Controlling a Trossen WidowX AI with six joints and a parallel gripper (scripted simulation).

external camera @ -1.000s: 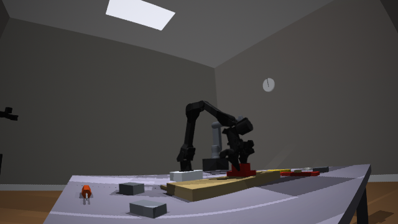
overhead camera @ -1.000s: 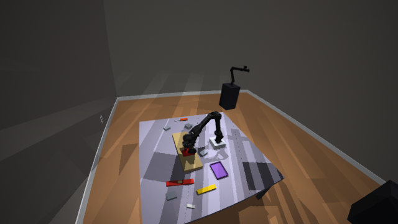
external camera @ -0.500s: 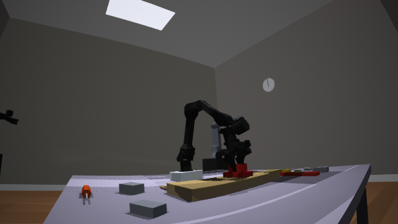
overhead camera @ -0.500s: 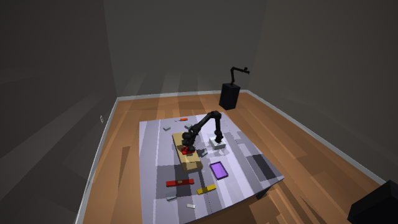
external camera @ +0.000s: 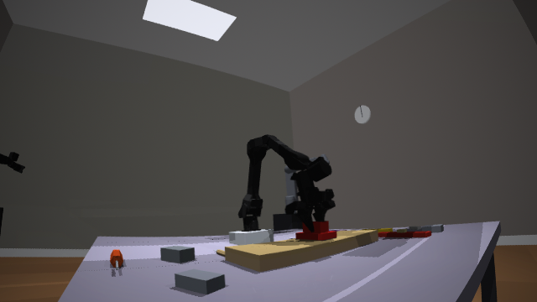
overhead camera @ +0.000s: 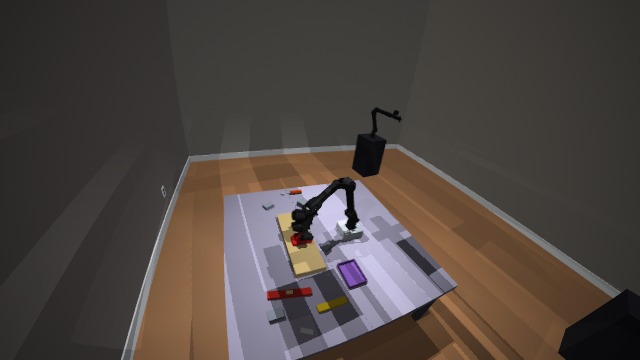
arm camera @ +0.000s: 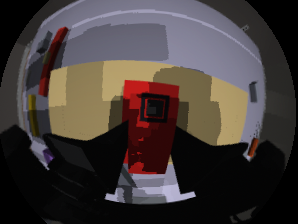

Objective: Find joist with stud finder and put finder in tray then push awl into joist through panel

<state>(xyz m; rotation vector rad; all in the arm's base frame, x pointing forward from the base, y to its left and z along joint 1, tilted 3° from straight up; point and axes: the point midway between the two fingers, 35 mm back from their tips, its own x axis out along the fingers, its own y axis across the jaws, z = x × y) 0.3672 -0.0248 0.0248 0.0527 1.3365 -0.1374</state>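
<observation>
Right now my gripper tip is 19 cm past the purple tray, 33 cm to the right of it and 5 cm above it. Round my gripper tip: awl (22 cm behind, 23 cm to the right, 6 cm below); red level (19 cm ahead, 30 cm to the left, 5 cm below); red stud finder (1 cm ahead, 2 cm above).
</observation>
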